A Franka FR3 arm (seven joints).
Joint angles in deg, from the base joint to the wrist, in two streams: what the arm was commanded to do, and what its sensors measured. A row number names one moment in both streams.
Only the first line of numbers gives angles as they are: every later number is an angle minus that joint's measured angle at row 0.
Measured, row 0:
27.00, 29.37, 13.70, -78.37, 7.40, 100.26, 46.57
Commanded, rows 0 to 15:
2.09, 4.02, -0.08, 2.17, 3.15, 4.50, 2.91
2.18, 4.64, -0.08, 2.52, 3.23, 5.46, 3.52
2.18, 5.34, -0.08, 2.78, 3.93, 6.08, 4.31
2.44, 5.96, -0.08, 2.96, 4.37, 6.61, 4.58
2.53, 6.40, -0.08, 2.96, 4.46, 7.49, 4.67
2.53, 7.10, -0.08, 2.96, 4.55, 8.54, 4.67
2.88, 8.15, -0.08, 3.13, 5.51, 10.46, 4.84
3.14, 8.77, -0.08, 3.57, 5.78, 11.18, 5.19
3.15, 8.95, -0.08, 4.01, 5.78, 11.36, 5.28
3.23, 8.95, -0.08, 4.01, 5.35, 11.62, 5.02
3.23, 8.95, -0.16, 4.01, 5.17, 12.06, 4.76
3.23, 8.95, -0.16, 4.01, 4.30, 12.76, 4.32
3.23, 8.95, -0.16, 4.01, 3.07, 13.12, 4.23
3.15, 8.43, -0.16, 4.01, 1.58, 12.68, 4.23
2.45, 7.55, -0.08, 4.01, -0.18, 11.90, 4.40
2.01, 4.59, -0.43, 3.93, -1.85, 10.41, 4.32
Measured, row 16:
2.88, 8.01, -0.18, 3.35, 1.82, 12.34, 3.99
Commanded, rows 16 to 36:
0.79, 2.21, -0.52, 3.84, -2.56, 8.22, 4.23
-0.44, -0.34, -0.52, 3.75, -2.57, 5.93, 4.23
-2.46, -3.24, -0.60, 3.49, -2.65, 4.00, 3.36
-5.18, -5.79, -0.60, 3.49, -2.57, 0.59, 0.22
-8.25, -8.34, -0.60, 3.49, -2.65, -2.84, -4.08
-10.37, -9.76, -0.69, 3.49, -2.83, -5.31, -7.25
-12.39, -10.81, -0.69, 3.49, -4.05, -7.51, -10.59
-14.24, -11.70, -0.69, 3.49, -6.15, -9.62, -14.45
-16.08, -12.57, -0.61, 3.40, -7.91, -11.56, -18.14
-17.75, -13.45, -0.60, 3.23, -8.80, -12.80, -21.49
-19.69, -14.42, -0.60, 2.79, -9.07, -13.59, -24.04
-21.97, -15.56, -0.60, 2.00, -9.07, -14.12, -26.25
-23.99, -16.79, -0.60, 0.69, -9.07, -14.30, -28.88
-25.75, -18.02, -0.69, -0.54, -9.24, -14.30, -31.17
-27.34, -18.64, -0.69, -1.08, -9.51, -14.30, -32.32
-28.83, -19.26, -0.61, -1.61, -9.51, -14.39, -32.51
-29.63, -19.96, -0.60, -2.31, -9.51, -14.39, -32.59
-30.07, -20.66, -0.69, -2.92, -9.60, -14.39, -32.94
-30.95, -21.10, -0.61, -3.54, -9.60, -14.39, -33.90
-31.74, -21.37, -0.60, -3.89, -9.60, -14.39, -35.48
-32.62, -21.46, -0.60, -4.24, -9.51, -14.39, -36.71
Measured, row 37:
-29.92, -18.76, -1.64, -0.36, -8.79, -14.76, -32.84
